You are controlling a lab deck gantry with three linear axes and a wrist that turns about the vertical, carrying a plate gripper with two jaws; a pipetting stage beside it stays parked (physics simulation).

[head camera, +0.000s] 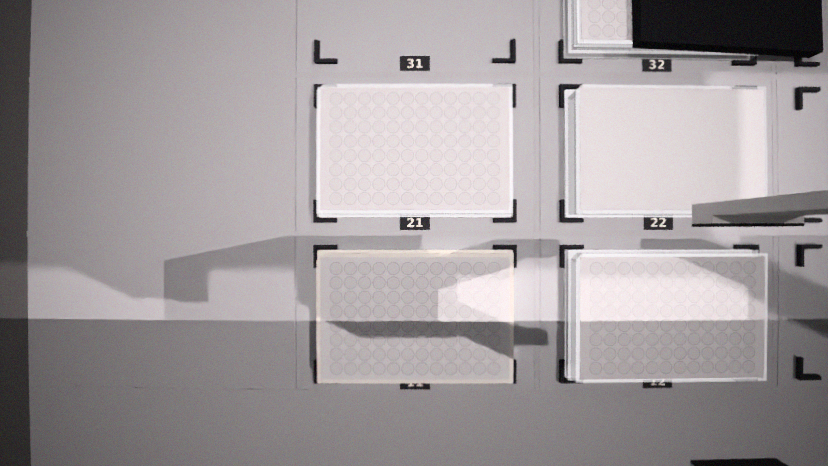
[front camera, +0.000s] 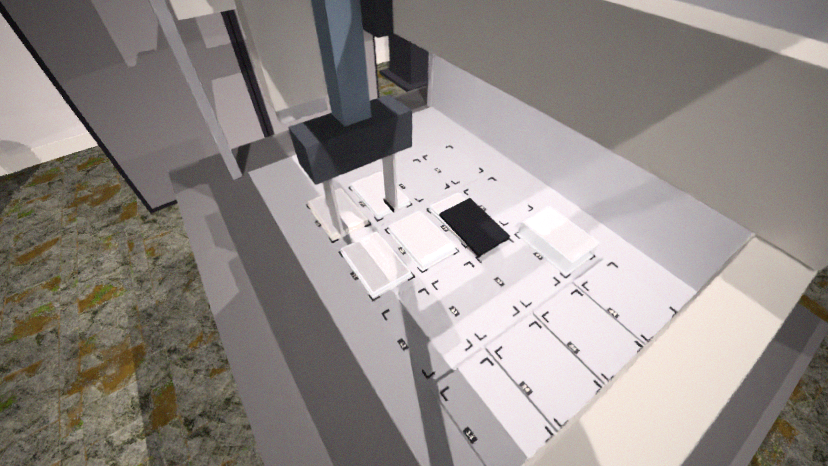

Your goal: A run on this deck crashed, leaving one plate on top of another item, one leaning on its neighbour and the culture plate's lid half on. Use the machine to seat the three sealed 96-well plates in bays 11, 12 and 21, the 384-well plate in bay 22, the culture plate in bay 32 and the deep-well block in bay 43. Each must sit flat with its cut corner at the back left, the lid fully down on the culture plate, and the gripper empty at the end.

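Frame: origin at the robot's base, x ahead, y left, z up, level; centimetres.
Where they show: gripper, between the fingertips: (head camera: 734,343) (front camera: 366,217); robot's base, origin of its link: (head camera: 319,377) (front camera: 308,206).
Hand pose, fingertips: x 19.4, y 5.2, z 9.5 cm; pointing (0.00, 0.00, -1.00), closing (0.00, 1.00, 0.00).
Observation:
Each offset is from my fingertips to the centre of the thing. "*": to the spot under its first point.
My gripper (front camera: 368,223) is open and empty above the plates; one grey jaw crosses the front right corner of bay 22 in the head view. Sealed 96-well plates sit in bay 11 (front camera: 337,217) (head camera: 414,289), bay 21 @(* dx -13.2, dy +8.4, dz -8.0 cm) (front camera: 373,193) (head camera: 414,153) and bay 12 @(* dx +4.7, dy -1.6, dz -8.0 cm) (front camera: 375,266) (head camera: 666,301). The smooth-topped 384-well plate @(dx +3.4, dy +9.8, dz -8.8 cm) (front camera: 420,237) (head camera: 660,150) is in bay 22. All four look flat. The culture plate @(* dx -1.1, dy +17.6, dz -8.0 cm) (head camera: 602,26) is in bay 32; its black lid @(dx +7.2, dy +20.5, dz -8.1 cm) (front camera: 475,225) (head camera: 724,23) is shifted right, half on. The white deep-well block @(dx +19.8, dy +31.2, dz -7.4 cm) (front camera: 557,234) is at bay 43. Cut corners are hard to tell.
Black corner marks and numbered labels, such as label 31 @(* dx -13.0, dy +15.9, dz -9.5 cm) (head camera: 414,63), mark the bays on the deck. A grey wall (front camera: 550,156) runs along the back, and a pale beam (front camera: 689,347) runs along the right side. Shadows cross the front bays.

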